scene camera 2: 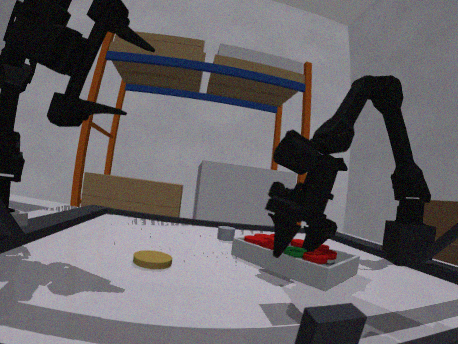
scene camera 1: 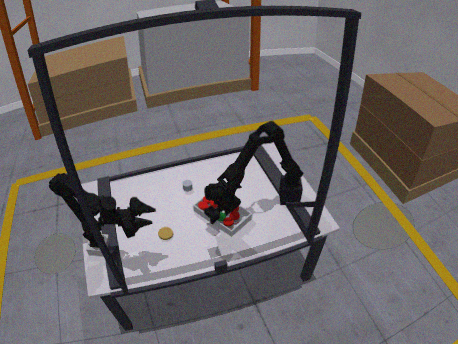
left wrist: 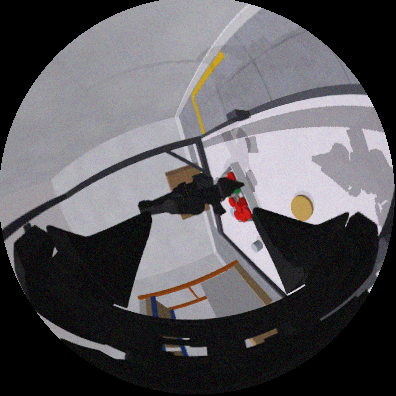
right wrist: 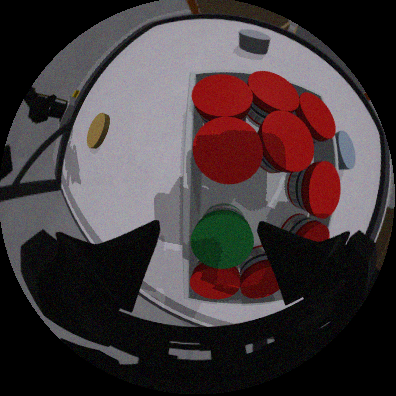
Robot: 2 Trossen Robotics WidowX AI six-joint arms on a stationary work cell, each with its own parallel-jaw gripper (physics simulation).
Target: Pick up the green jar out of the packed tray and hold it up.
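Places are measured from the left arm's base along level axes (x left, y up, z ahead), in centimetres.
Pixels of known places: left gripper, fingertip midpoint: (scene camera 2: 139,81) (scene camera 1: 154,216) (left wrist: 203,214); right gripper, fingertip midpoint: (scene camera 2: 289,259) (scene camera 1: 218,219) (left wrist: 240,186) (right wrist: 210,226); left arm's base, origin of the base link: (right wrist: 63,111); right arm's base, origin of the base link: (scene camera 2: 409,223) (scene camera 1: 291,182) (left wrist: 195,185).
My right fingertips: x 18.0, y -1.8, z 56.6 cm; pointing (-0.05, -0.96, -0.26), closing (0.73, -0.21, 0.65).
Ahead of a thing's pixels: the offset from my right fingertips to its top centre.
The green jar {dx +0.5, dy +2.0, dz +1.1 cm} (scene camera 1: 222,216) (scene camera 2: 295,251) (left wrist: 237,190) (right wrist: 222,239) stands in the grey tray {dx +5.5, dy +1.2, dz +1.6 cm} (scene camera 1: 242,227) (scene camera 2: 300,272) (right wrist: 186,200) among several red-lidded jars. My right gripper (scene camera 1: 222,214) (scene camera 2: 293,251) (right wrist: 210,226) is open and points down over the tray. In the right wrist view the green lid shows between its fingertips, closer to the right-hand one; the left-hand finger is beyond the tray's long wall. How deep the tips reach beside the lid is hard to tell. My left gripper (scene camera 1: 152,216) (scene camera 2: 139,81) is open and empty, high above the table at the left.
Red-lidded jars {dx -2.6, dy +2.0, dz +4.4 cm} (right wrist: 215,281) {dx +1.1, dy +2.0, dz +7.3 cm} (right wrist: 261,279) stand close by the green one; another red jar {dx +4.8, dy +2.0, dz -3.8 cm} (right wrist: 227,150) stands across a small gap. A yellow disc {dx -7.1, dy -1.6, dz -24.4 cm} (scene camera 1: 165,233) (scene camera 2: 152,259) and a grey cylinder {dx +24.1, dy +0.7, dz -16.2 cm} (scene camera 1: 187,185) (scene camera 2: 226,233) are outside the tray. A blue-grey disc {dx +19.6, dy -0.4, dz +4.7 cm} (right wrist: 346,150) lies beside it.
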